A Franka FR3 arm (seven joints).
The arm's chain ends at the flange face. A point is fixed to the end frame.
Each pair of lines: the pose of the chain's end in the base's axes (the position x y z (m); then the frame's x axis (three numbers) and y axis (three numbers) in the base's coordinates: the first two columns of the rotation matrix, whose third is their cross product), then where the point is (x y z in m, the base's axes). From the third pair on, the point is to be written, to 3 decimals.
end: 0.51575 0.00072 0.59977 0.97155 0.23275 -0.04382 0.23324 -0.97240 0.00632
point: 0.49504 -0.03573 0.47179
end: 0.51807 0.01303 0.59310 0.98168 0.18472 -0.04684 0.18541 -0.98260 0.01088
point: 0.49533 -0.02300 0.46535
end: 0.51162 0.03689 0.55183 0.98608 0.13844 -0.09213 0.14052 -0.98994 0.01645
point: 0.482 0.000 0.426
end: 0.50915 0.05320 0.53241 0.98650 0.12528 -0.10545 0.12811 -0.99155 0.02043
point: 0.477 0.016 0.407
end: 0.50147 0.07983 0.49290 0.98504 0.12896 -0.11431 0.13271 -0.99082 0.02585
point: 0.469 0.042 0.368
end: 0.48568 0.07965 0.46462 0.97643 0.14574 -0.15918 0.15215 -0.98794 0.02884
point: 0.448 0.040 0.342
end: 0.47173 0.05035 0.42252 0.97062 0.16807 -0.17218 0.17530 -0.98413 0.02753
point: 0.433 0.010 0.300
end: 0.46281 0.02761 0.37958 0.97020 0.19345 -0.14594 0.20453 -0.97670 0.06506
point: 0.430 -0.018 0.257
